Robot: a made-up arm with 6 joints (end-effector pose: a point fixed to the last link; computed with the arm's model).
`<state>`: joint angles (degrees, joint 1 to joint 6).
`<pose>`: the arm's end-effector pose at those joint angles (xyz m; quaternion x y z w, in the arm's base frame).
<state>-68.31 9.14 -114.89 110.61 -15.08 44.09</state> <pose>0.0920 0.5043 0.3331 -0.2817 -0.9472 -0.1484 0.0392</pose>
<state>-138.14 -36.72 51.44 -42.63 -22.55 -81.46</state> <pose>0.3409 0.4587 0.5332 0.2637 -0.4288 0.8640 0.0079</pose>
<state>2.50 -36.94 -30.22 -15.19 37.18 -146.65</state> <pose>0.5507 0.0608 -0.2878 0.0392 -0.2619 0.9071 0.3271</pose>
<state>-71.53 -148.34 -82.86 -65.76 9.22 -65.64</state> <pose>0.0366 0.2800 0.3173 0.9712 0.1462 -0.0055 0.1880</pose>
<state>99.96 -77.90 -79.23 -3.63 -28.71 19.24</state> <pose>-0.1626 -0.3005 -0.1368 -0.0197 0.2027 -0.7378 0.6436</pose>
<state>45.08 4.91 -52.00 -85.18 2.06 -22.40</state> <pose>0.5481 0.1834 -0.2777 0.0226 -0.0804 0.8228 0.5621</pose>
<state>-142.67 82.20 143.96 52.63 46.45 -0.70</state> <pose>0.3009 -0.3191 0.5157 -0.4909 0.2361 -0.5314 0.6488</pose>
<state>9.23 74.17 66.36 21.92 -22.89 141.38</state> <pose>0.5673 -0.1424 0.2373 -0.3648 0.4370 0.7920 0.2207</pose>
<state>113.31 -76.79 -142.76 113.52 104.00 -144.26</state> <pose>-0.3013 0.0202 0.1090 -0.1671 0.4154 -0.3029 0.8413</pose>
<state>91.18 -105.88 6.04 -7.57 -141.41 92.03</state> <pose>0.1010 0.2064 0.0981 0.1995 -0.6753 0.0723 0.7064</pose>
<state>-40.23 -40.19 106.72 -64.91 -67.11 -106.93</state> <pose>0.3649 -0.0884 -0.2306 -0.0364 -0.9043 -0.3874 0.1756</pose>
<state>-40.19 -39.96 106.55 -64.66 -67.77 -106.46</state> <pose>0.3677 -0.0904 -0.2267 -0.0338 -0.9068 -0.3847 0.1691</pose>
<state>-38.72 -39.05 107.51 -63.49 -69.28 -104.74</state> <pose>0.3838 -0.1051 -0.2049 -0.0201 -0.9217 -0.3608 0.1412</pose>
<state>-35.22 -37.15 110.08 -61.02 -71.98 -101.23</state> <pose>0.4153 -0.1319 -0.1530 0.0117 -0.9492 -0.3026 0.0851</pose>
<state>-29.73 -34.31 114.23 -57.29 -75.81 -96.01</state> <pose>0.4520 -0.1549 -0.0648 0.0655 -0.9769 -0.2031 0.0085</pose>
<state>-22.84 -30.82 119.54 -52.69 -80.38 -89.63</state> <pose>0.4782 -0.1495 0.0490 -0.1387 0.9855 0.0668 0.0710</pose>
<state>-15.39 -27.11 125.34 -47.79 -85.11 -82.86</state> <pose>0.4832 -0.1028 0.1593 -0.2208 0.9619 -0.0881 0.1352</pose>
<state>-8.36 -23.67 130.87 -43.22 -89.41 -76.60</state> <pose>0.4685 -0.0271 0.2367 -0.2963 0.9092 -0.2347 0.1747</pose>
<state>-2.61 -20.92 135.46 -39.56 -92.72 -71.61</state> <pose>0.4457 0.0491 0.2731 -0.3539 0.8459 -0.3499 0.1918</pose>
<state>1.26 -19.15 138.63 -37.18 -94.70 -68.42</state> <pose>0.4272 0.1032 0.2821 -0.3896 0.7949 -0.4221 0.1955</pose>
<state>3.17 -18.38 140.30 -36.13 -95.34 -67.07</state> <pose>0.4191 0.1288 0.2815 -0.4062 0.7689 -0.4540 0.1942</pose>
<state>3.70 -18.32 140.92 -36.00 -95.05 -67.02</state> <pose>0.4198 0.1344 0.2801 -0.4108 0.7640 -0.4591 0.1920</pose>
